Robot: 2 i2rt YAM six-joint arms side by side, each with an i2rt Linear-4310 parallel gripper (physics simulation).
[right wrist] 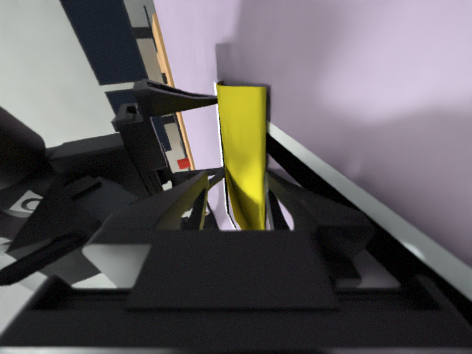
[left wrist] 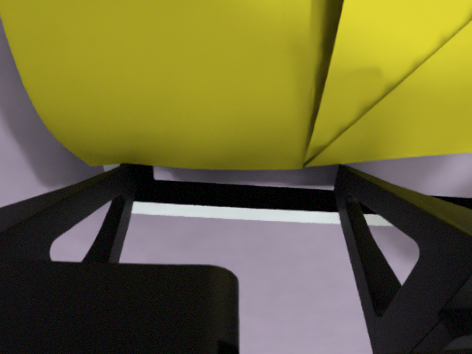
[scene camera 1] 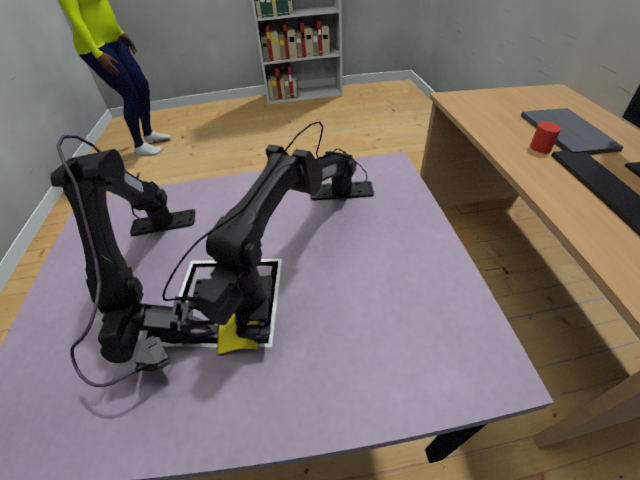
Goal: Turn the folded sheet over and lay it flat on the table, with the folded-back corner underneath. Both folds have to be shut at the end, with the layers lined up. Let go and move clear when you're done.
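Observation:
The yellow folded sheet (scene camera 1: 235,342) (left wrist: 175,85) (right wrist: 243,135) lies across the near side of the outlined square, partly hidden by the arms. In the left wrist view its left part curves; a seam and a diagonal folded-corner edge show at right. My left gripper (scene camera 1: 262,331) (left wrist: 235,176) (right wrist: 225,139) is wide open, its fingertips at one edge of the sheet. My right gripper (scene camera 1: 214,331) is partly open, its fingers either side of the sheet's narrow yellow face in the right wrist view, not visibly pinching it. Contact is unclear.
A black-and-white square outline (scene camera 1: 278,289) (left wrist: 240,195) (right wrist: 310,157) marks the purple table (scene camera 1: 372,310). The two grippers are close together. A desk (scene camera 1: 522,170) with a red cup (scene camera 1: 545,137) stands at the right. A person (scene camera 1: 98,28) stands behind at the left.

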